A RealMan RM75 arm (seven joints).
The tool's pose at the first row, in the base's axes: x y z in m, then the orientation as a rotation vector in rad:
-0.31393, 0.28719, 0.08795, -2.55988, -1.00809, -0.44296
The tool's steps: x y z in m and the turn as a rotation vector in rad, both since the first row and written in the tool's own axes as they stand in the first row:
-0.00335, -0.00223, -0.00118, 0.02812, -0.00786, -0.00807
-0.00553, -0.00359, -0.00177, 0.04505, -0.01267, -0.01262
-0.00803, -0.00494, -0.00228, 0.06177, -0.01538, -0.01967
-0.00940, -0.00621, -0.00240, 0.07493, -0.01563, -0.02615
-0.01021, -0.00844, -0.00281, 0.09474, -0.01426, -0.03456
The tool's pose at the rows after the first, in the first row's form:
-0.31801, 0.28624, 0.08809, -2.53547, -1.02055, -0.41826
-0.32058, 0.28563, 0.08801, -2.52083, -1.02751, -0.40331
-0.32334, 0.28486, 0.08772, -2.50436, -1.03691, -0.39179
-0.32521, 0.28487, 0.08753, -2.49014, -1.04477, -0.38531
-0.32739, 0.28574, 0.08803, -2.46845, -1.05410, -0.37737

